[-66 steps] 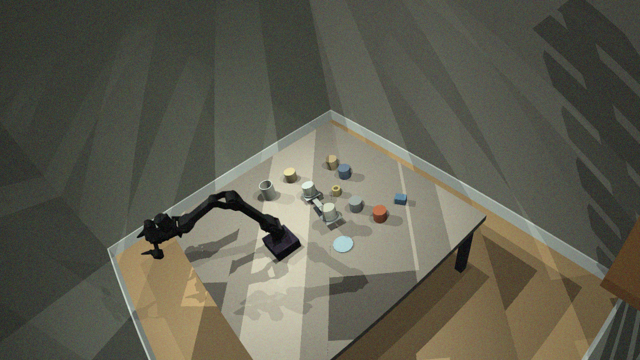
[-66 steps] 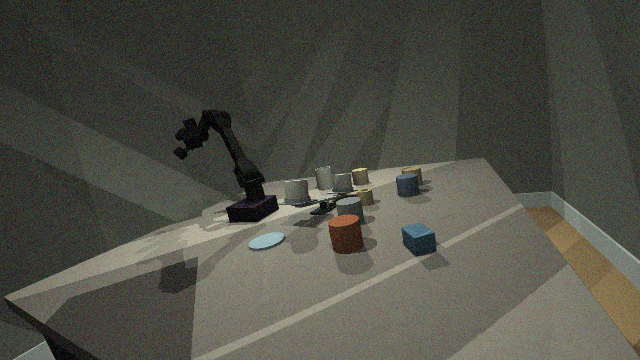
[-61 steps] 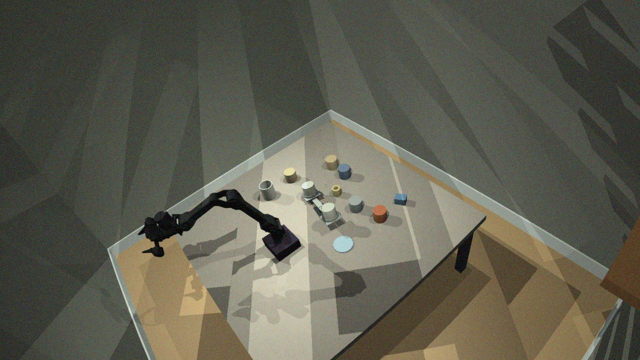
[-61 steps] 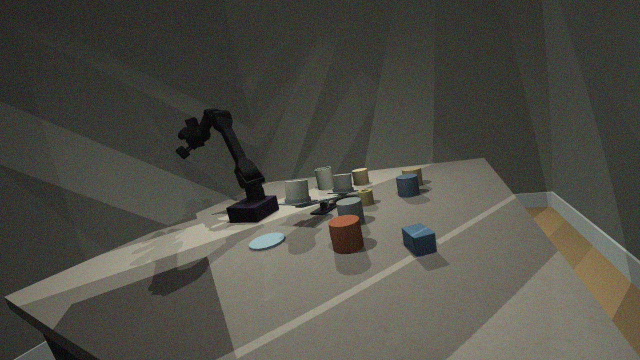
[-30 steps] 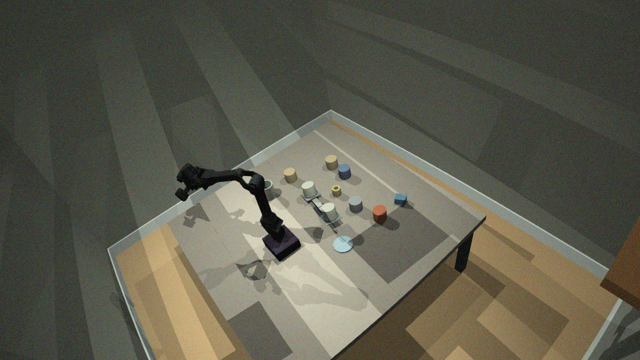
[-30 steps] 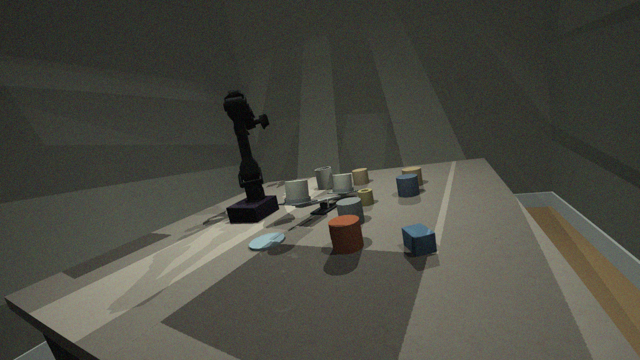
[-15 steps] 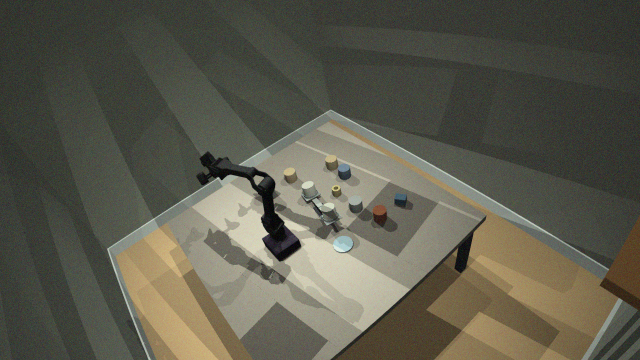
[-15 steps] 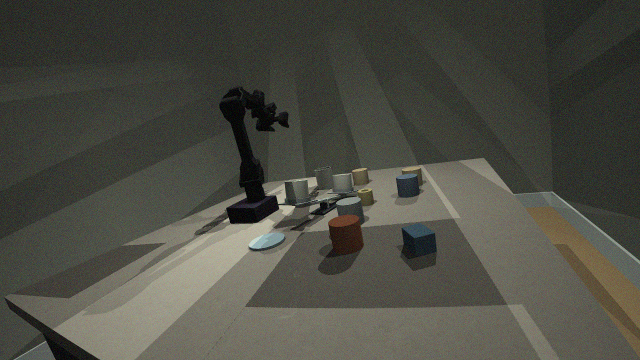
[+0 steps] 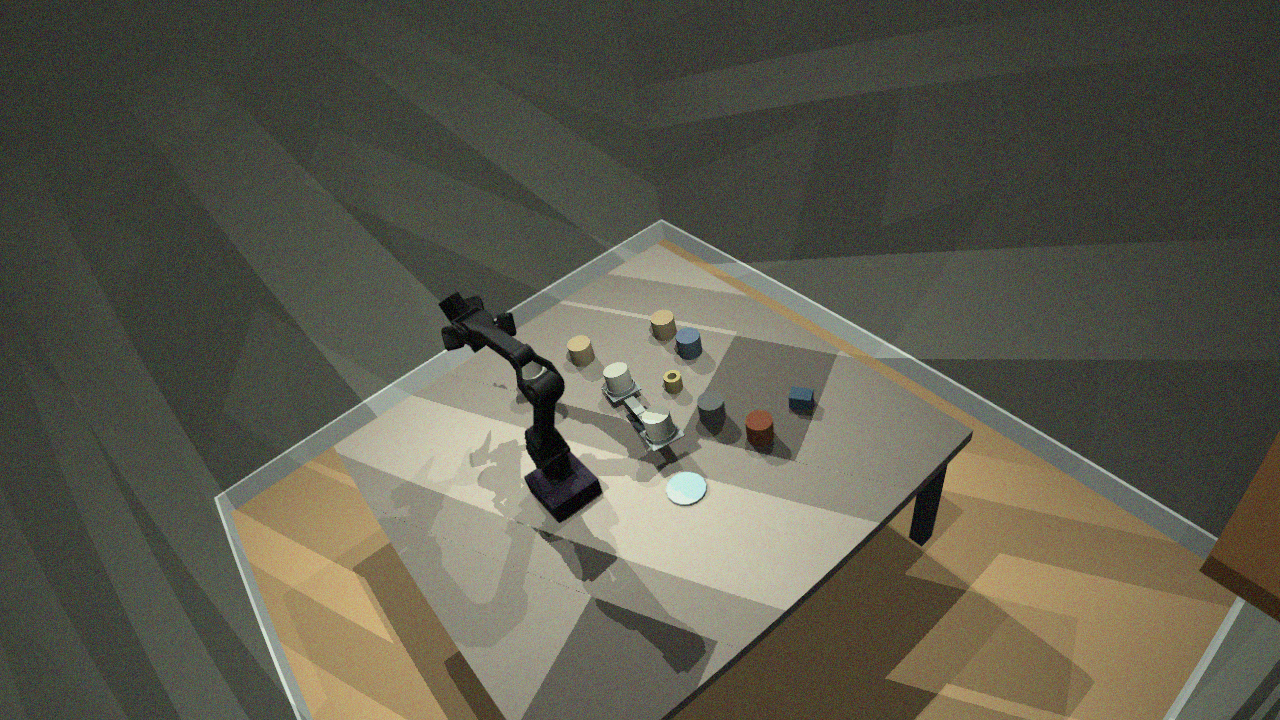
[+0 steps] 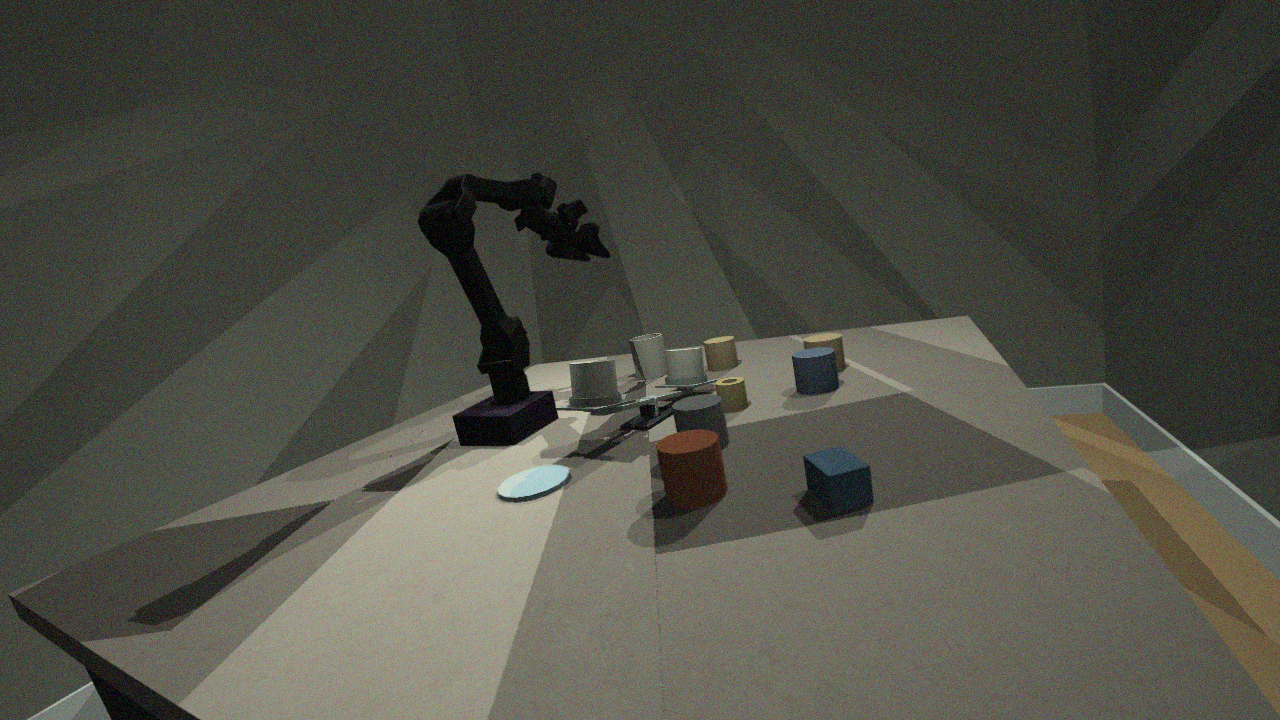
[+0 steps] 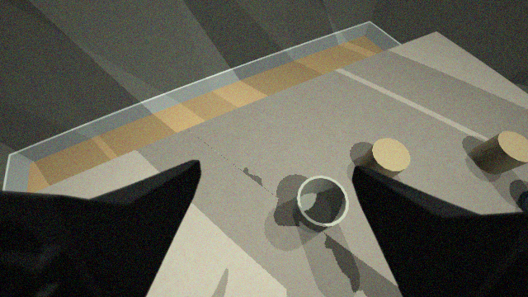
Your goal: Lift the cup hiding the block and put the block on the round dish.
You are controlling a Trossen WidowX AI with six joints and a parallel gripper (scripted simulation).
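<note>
Now: the pale cup 250 mm ahead of my gripper tip, 240 mm below it and 180 mm to the right of it. Also, from my gripper tip: grey block: 260 mm below, 240 mm ahead, 200 mm to the right; then yellow ring: 360 mm ahead, 300 mm to the right, 280 mm below; then balance: 330 mm to the right, 260 mm below, 220 mm ahead.
</note>
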